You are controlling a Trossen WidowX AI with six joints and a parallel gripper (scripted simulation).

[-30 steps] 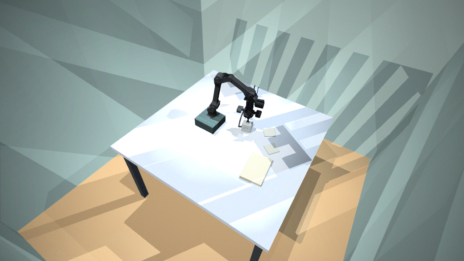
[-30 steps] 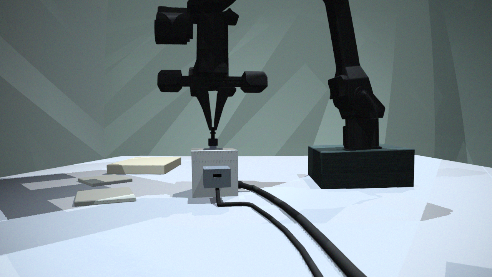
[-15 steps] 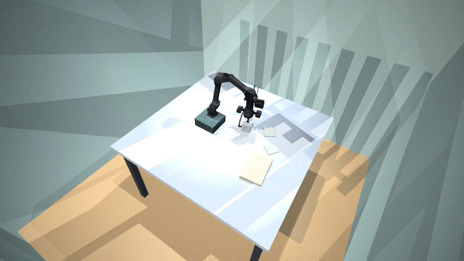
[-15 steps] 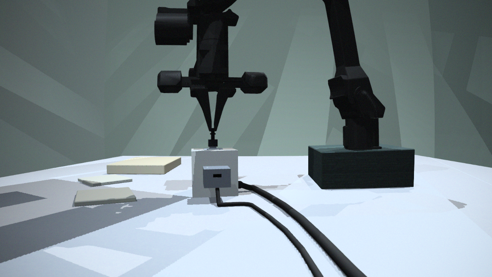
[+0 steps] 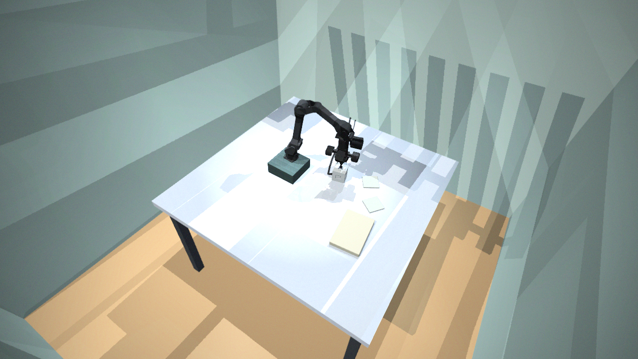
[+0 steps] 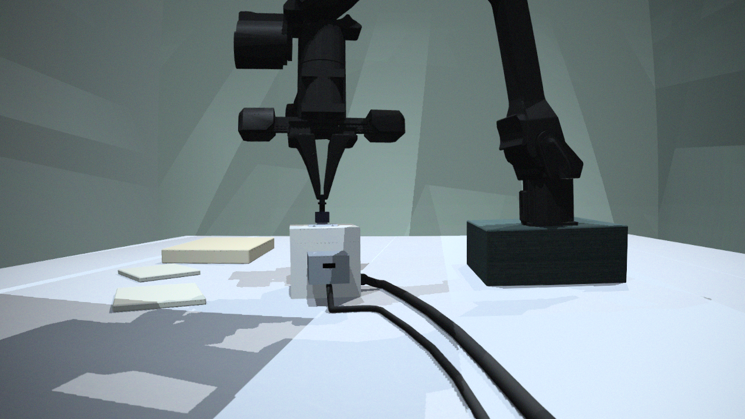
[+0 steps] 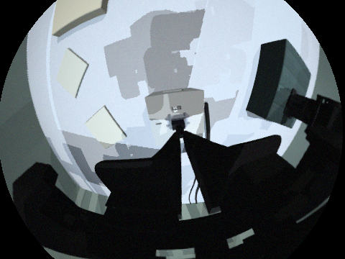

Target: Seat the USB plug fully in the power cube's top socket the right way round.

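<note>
The black USB plug is 2 cm below my gripper tip. Round my gripper tip: cream pad (28 cm ahead, 29 cm to the right, 9 cm below); then USB socket (4 cm below).
</note>
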